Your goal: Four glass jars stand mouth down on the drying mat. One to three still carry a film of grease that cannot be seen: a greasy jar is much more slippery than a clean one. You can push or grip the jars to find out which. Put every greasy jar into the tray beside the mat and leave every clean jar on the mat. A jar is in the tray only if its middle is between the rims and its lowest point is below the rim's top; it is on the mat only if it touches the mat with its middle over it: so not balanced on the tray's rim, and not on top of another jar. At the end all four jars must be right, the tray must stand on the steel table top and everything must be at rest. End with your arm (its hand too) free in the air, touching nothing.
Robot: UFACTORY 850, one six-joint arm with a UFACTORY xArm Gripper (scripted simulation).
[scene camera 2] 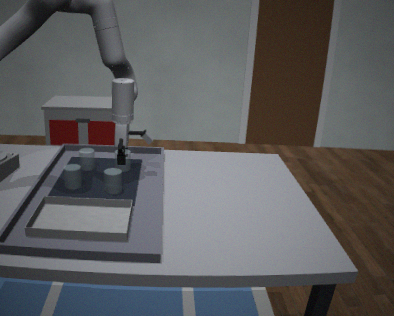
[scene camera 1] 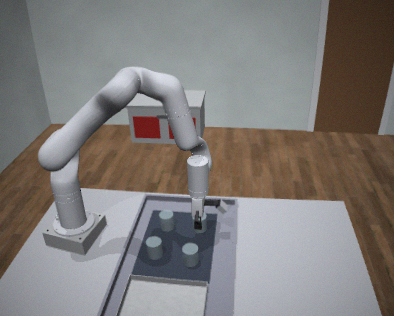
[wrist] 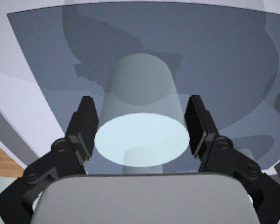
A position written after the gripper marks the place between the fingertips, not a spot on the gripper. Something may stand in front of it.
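Note:
The gripper [wrist: 141, 108] shares the wrist view with a glass jar [wrist: 141, 124] and a drying mat [wrist: 221, 58]. The mat [scene camera 2: 93, 180] appears in scene camera 2 too, as does a shallow rimmed tray [scene camera 2: 93, 219], while scene camera 1 also shows the mat [scene camera 1: 170, 265].

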